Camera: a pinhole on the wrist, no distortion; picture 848 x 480 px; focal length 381.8 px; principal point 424.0 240.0 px. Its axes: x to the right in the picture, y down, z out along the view. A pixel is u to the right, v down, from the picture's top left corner.
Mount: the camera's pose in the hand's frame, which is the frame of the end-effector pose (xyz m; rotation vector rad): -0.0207 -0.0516 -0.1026 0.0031 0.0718 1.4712
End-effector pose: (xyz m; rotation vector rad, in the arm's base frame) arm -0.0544 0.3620 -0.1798 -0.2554 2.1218 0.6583
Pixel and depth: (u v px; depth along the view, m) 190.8 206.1 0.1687
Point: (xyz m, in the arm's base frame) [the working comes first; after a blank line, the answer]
In the camera's frame: -0.1030 -0.0150 0.1687

0.0587 0.2749 -0.2610
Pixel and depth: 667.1 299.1 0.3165
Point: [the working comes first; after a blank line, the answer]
In the camera's frame: 0.2015 0.0490 0.3165

0.0405 0.6117 -0.1907
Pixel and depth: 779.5 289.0 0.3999
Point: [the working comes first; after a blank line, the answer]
In the camera's frame: 0.3724 0.0513 0.3999

0.0109 0.7991 -0.1788
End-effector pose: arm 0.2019 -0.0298 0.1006 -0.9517 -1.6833 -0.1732
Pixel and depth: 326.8 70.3 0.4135
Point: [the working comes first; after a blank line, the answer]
In the camera's frame: -0.1053 -0.1838 0.4135

-0.1377 0.1240 0.1979
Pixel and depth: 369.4 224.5 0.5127
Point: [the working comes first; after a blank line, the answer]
In the camera's frame: -0.0733 -0.0208 0.5127

-0.1764 0.1412 0.0092
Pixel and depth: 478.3 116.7 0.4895
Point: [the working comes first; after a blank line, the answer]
In the camera's frame: 0.0696 -0.1581 0.4895

-0.0702 0.2792 0.1066
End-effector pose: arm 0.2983 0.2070 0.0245 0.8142 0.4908 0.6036
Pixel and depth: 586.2 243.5 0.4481
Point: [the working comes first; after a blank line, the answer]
In the camera's frame: 0.1904 0.0041 0.4481

0.4688 0.1278 0.3443
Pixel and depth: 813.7 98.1 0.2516
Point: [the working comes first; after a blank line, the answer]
In the camera's frame: 0.2568 -0.0935 0.2516

0.3972 0.3216 0.2450
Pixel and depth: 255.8 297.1 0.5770
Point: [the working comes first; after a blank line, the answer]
In the camera's frame: -0.2542 0.0863 0.5770

0.6069 -0.2611 0.1192
